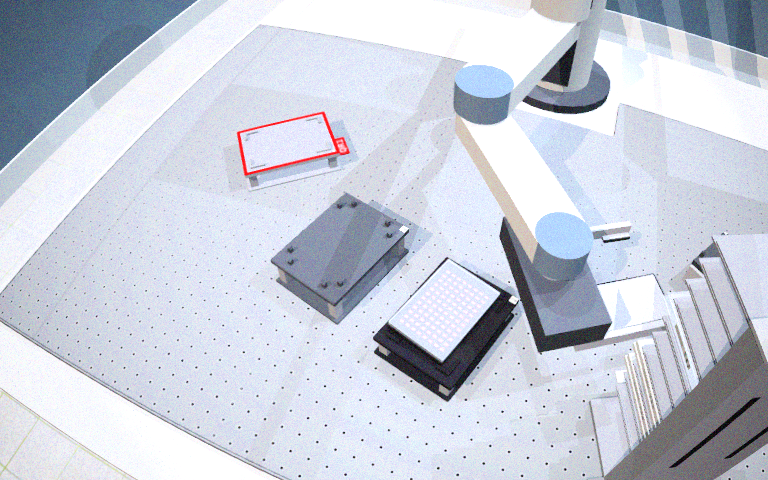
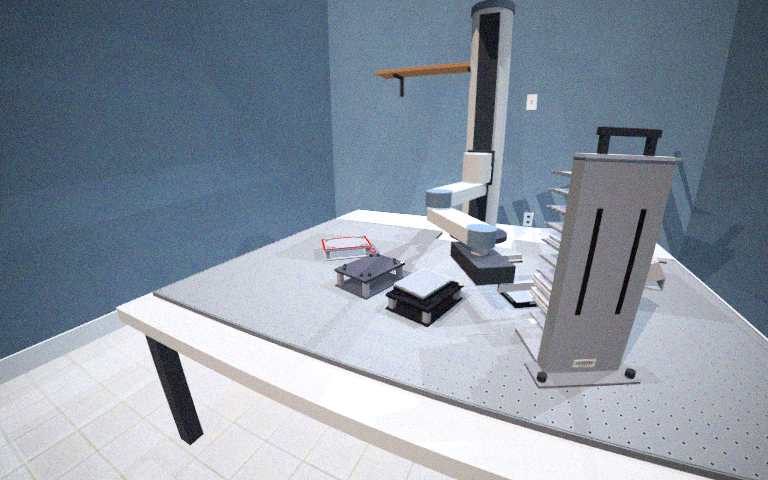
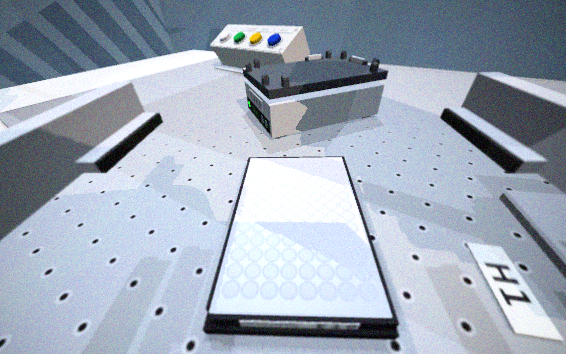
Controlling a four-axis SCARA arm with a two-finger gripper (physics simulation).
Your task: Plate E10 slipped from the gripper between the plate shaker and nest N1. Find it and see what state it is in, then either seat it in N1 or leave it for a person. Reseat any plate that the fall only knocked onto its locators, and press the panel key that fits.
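Where they show: gripper, fingertip midpoint: (image 1: pixel 651 273) (image 3: pixel 296 98); arm's base, link origin: (image 1: pixel 554 79).
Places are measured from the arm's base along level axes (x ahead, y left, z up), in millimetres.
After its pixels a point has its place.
Note:
A lidded plate with a black rim (image 3: pixel 300 240) {x 567, y 203, z 27 mm} (image 1: pixel 628 300) {x 552, y 218, z 27 mm} (image 2: pixel 519 298) {x 595, y 196, z 27 mm} lies flat and upright on the deck, its wells faint through the glare; its end label is too blurred to read. My gripper (image 3: pixel 296 98) {x 547, y 230, z 94 mm} (image 1: pixel 620 283) (image 2: pixel 516 273) is open and empty above it, fingers wide to either side. A pale plate (image 1: pixel 444 308) {x 691, y -26, z 75 mm} (image 2: pixel 424 283) {x 702, y -20, z 74 mm} rests on a black nest (image 1: pixel 481 352) {x 703, y 35, z 18 mm} (image 2: pixel 427 314) {x 779, y 13, z 41 mm}; I cannot tell whether it is level. The shaker (image 3: pixel 327 115) {x 509, y 360, z 30 mm} stands beyond the lidded plate. The key panel (image 3: pixel 252 50) {x 280, y 504, z 61 mm} has white, green, yellow and blue keys. No N1 label is readable.
A grey nest with dark pegs (image 1: pixel 339 249) {x 648, y -195, z 66 mm} (image 2: pixel 368 268) {x 660, y -193, z 66 mm} and a red-outlined nest (image 1: pixel 288 144) {x 464, y -384, z 53 mm} (image 2: pixel 346 243) {x 467, y -384, z 53 mm} bear no plate. A tall plate rack (image 1: pixel 690 418) {x 840, y 246, z 256 mm} (image 2: pixel 606 339) {x 808, y 340, z 85 mm} stands close by the gripper. An H1 tag (image 3: pixel 515 292) {x 668, y 242, z 15 mm} lies right of the lidded plate.

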